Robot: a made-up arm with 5 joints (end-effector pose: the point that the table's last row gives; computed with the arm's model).
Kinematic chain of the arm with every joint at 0, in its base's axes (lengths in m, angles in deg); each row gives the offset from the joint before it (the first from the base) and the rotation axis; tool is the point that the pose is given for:
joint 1: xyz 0 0 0.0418 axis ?
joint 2: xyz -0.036 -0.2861 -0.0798 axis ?
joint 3: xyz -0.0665 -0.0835 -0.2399 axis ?
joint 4: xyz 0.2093 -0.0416 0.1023 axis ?
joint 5: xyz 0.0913 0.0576 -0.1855 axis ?
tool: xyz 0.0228 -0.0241 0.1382
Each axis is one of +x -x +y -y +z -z.
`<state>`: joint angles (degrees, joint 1 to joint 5).
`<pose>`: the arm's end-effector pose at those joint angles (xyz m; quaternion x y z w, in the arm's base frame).
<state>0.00 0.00 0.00 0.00 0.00</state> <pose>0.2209 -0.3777 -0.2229 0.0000 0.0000 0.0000 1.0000</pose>
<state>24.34 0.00 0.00 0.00 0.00</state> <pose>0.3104 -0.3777 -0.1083 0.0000 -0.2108 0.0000 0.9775</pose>
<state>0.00 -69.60 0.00 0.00 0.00</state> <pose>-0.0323 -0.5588 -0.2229 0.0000 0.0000 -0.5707 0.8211</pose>
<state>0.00 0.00 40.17 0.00 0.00</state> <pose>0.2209 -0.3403 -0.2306 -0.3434 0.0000 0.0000 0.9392</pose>
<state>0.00 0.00 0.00 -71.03 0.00</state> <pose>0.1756 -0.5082 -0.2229 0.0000 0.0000 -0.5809 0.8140</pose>
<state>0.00 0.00 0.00 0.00 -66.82</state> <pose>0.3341 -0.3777 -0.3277 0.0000 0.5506 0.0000 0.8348</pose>
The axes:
joint 1: -y
joint 2: +z
joint 3: -x
joint 4: +z
joint 5: -y

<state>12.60 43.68 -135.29 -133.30 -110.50</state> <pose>-0.0618 -0.1412 -0.3464 -0.2473 -0.8106 0.1063 0.5200</pose>
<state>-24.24 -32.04 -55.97 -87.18 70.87</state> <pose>-0.0716 -0.4419 -0.2940 -0.2814 0.0226 -0.8210 0.4962</pose>
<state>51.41 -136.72 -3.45 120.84 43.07</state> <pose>0.0983 -0.2630 -0.2987 -0.0088 -0.7428 -0.1391 0.6549</pose>
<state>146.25 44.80 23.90 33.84 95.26</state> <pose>0.0979 -0.3337 0.4215 0.4529 0.6403 -0.4708 0.4040</pose>
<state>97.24 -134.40 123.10 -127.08 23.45</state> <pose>0.2711 -0.3961 -0.0414 0.4850 -0.2980 0.8154 0.1051</pose>
